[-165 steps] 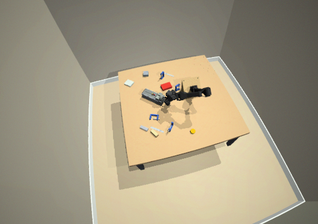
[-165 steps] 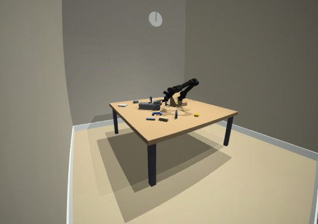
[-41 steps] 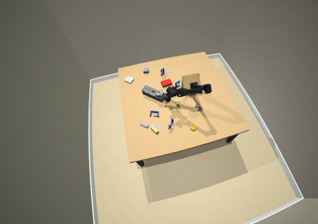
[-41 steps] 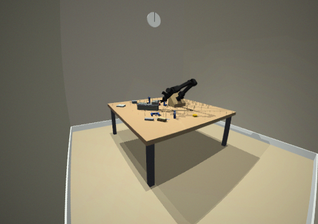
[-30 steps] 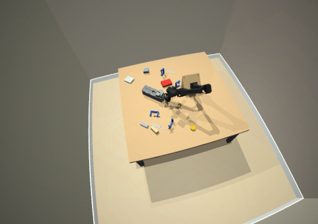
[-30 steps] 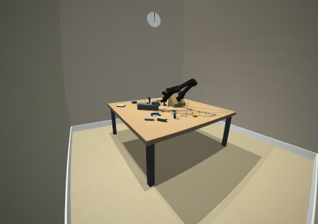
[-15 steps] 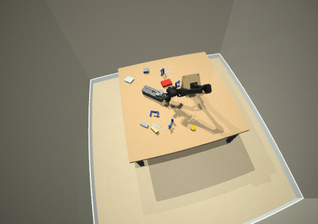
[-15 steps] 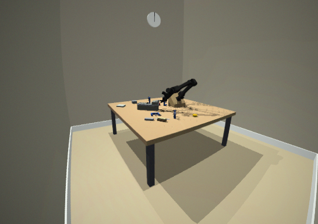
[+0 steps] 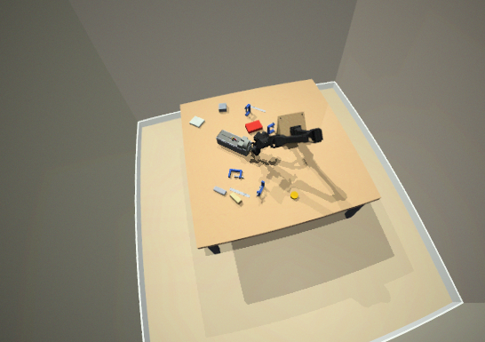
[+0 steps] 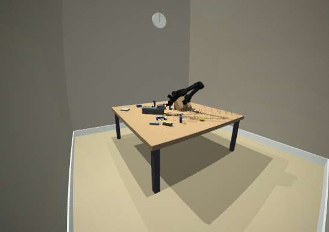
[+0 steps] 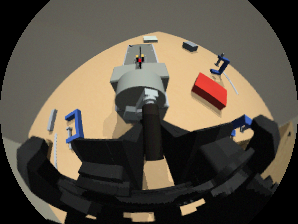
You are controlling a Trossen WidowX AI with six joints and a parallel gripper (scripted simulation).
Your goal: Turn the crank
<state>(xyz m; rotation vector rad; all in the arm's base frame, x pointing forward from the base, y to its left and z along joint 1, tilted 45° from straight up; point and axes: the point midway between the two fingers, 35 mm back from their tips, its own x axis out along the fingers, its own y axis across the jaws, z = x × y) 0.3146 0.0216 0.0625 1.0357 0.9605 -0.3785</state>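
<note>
The dark crank handle is 2 cm above my gripper tip, 1 cm to the left of it and 1 cm behind it. Also, from my gripper tip: red pointer (11 cm ahead, 9 cm to the right, 1 cm below); tan block (33 cm to the left, 21 cm ahead, 8 cm below); yellow disc (42 cm to the left, 18 cm behind, 8 cm below).
</note>
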